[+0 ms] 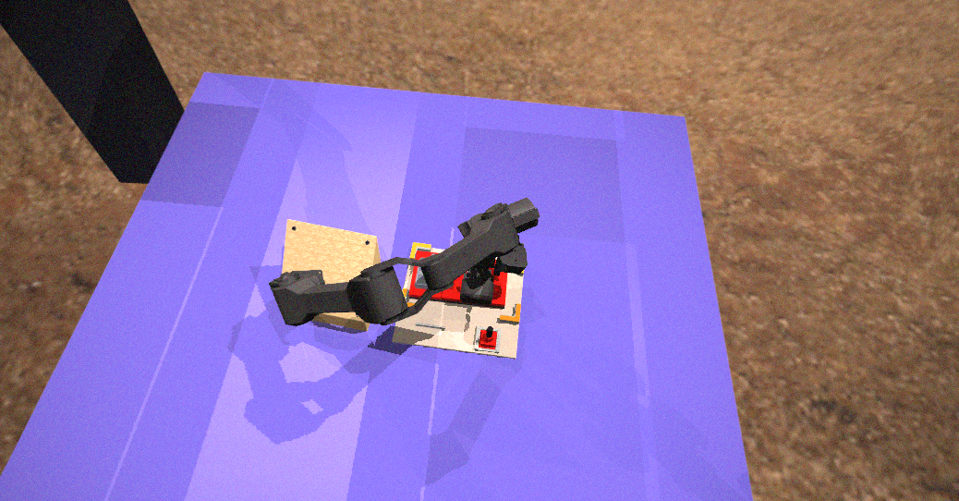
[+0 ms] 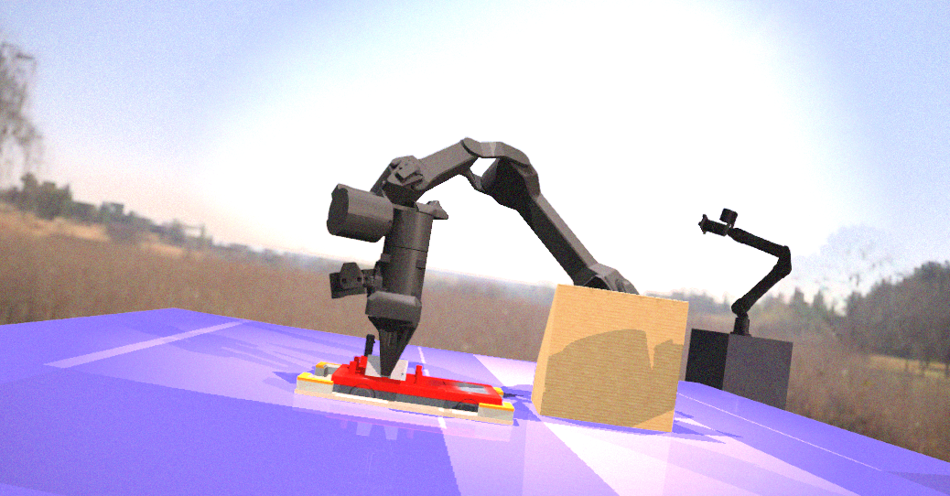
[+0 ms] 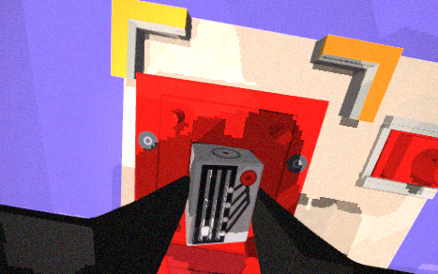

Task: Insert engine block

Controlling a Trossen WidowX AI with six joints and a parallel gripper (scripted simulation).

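Now: gripper tip 30 mm past the beige base plate, 20 mm to the left of it and 20 mm above it. From my gripper tip the other things lie so: black peg: 20 mm ahead, 130 mm to the right, 10 mm above; then grey engine block: 10 mm to the left.
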